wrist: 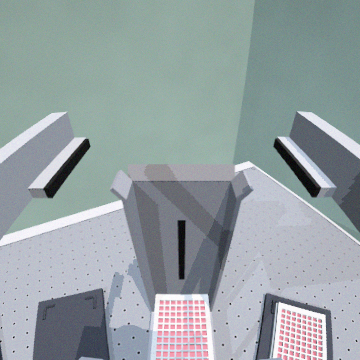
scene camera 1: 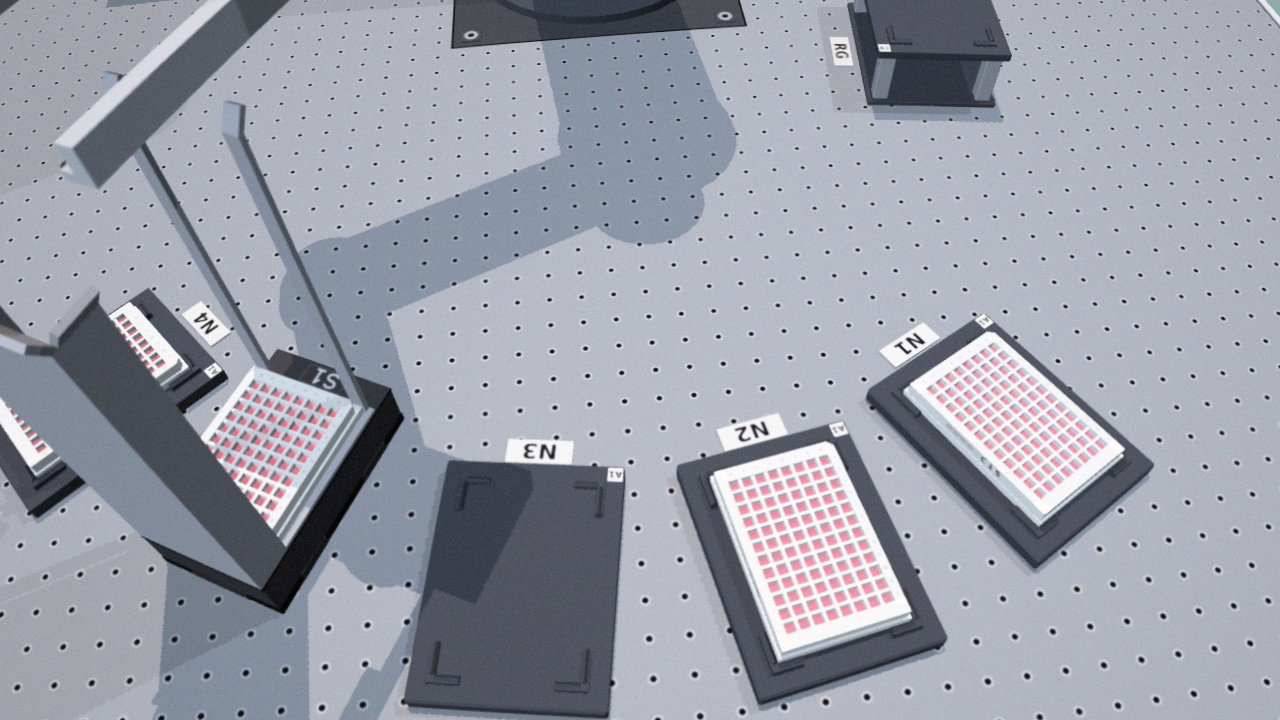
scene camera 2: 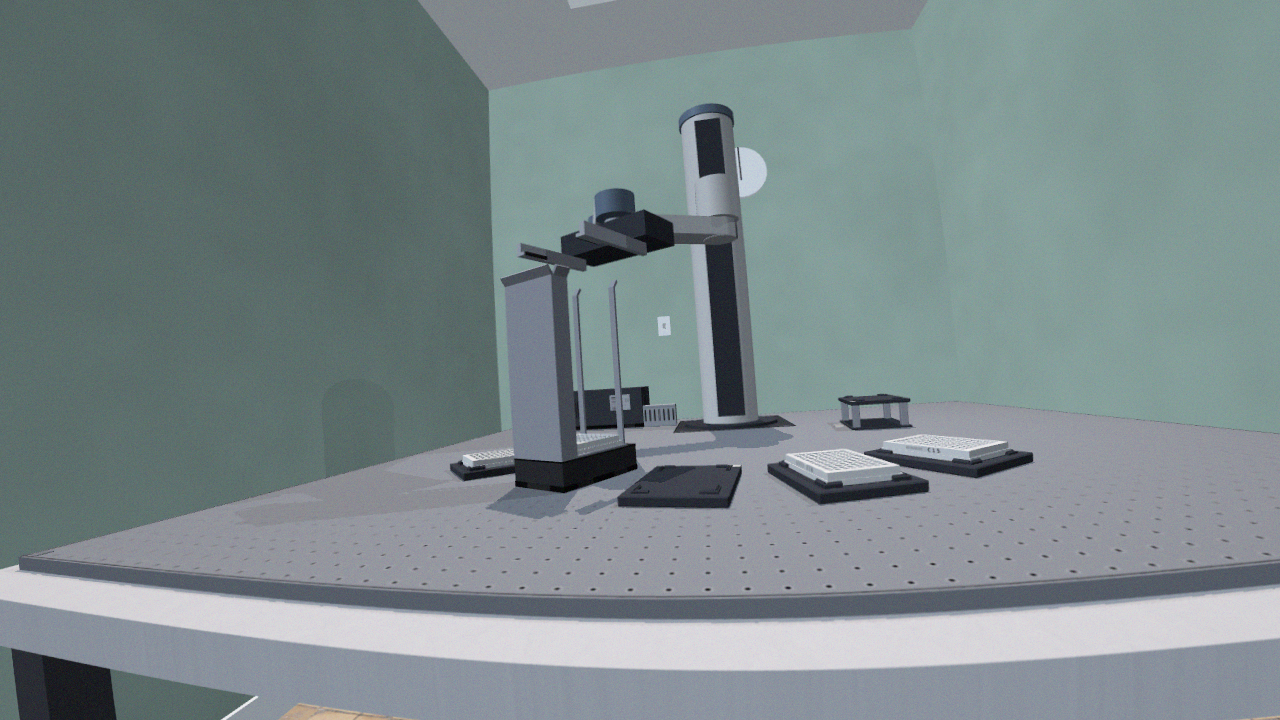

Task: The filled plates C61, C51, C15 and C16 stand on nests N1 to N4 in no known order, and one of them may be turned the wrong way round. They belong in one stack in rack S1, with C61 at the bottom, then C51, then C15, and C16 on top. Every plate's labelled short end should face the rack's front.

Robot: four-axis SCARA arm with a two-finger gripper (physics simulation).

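Places are measured from the arm's base along level axes (x back, y right, z up), in centimetres.
Pixels of known places: gripper, fingertip midpoint: (wrist: 181,126) (scene camera 2: 548,239); arm's base at its link origin: (scene camera 2: 731,427).
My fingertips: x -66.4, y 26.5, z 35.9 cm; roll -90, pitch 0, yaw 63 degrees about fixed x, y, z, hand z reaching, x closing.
Ahead of a thing's pixels: the offset from my fingertips to its middle. "*": to the spot under its first point.
My gripper (scene camera 2: 552,240) (wrist: 181,126) is open and empty, high above rack S1 {dx +2.7, dy -1.4, dz -20.0 cm} (scene camera 1: 161,447) (scene camera 2: 541,358) (wrist: 170,210). Filled plate C61 {dx +2.1, dy -1.1, dz -29.6 cm} (scene camera 1: 277,438) (scene camera 2: 597,443) (wrist: 182,325) lies low in the rack; its label does not show. A filled plate {dx +1.8, dy -51.6, dz -32.7 cm} (scene camera 1: 1015,420) (scene camera 2: 948,445) is on nest N1; its side mark looks like C15. Another plate {dx -5.4, dy -35.7, dz -32.7 cm} (scene camera 1: 810,546) (scene camera 2: 836,465) is on N2, its label hidden. A third plate {dx +12.0, dy +14.3, dz -32.7 cm} (scene camera 1: 147,344) (scene camera 2: 487,458) (wrist: 300,330) is on N4, partly behind the rack wall in scene camera 1. Nest N3 {dx -5.5, dy -17.6, dz -33.8 cm} (scene camera 1: 537,573) (scene camera 2: 680,485) (wrist: 70,325) is empty.
The rack's two tall front posts {* dx +6.2, dy -8.1, dz -14.7 cm} (scene camera 1: 295,250) (scene camera 2: 615,358) and high rear wall stand near the gripper. Stand RG {dx +45.2, dy -57.5, dz -31.4 cm} (scene camera 1: 939,31) (scene camera 2: 874,400) is at the back right. The arm's column (scene camera 2: 723,313) stands at the back.
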